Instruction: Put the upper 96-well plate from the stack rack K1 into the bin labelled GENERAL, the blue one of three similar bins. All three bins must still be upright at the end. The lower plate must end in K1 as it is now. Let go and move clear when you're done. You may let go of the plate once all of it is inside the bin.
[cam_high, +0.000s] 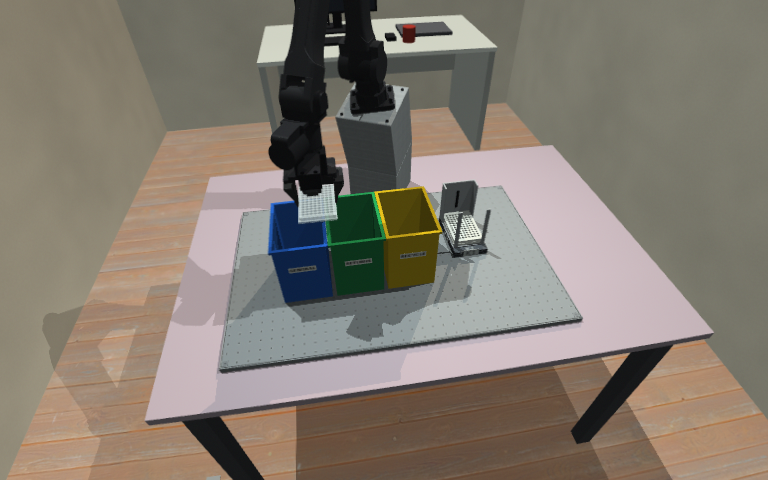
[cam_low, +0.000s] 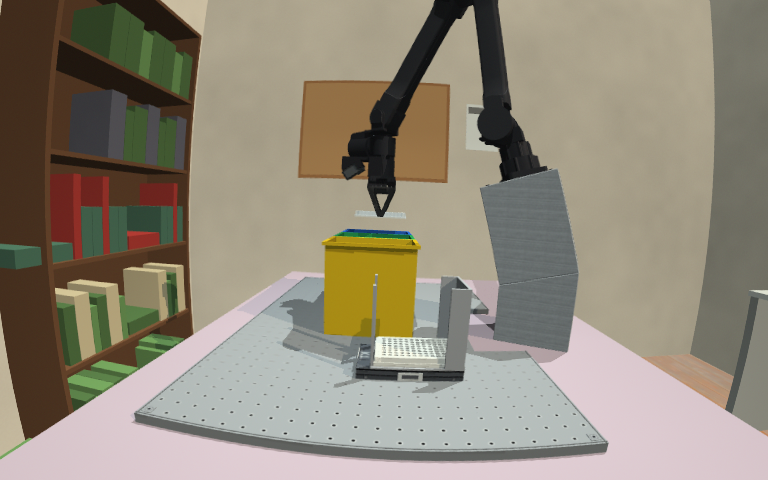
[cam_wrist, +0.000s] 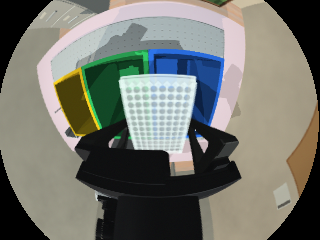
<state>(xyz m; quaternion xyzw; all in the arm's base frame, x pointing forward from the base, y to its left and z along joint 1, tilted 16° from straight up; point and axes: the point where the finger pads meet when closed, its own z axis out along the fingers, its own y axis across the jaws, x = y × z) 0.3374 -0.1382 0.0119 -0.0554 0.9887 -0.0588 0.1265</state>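
The blue bin labelled GENERAL lies 14 cm below my hand, 5 cm to the right of it and 2 cm ahead of it. The rest, counted from my hand: yellow bin 21 cm to the left, 14 cm below, 2 cm behind; green bin 14 cm below, 8 cm to the left.
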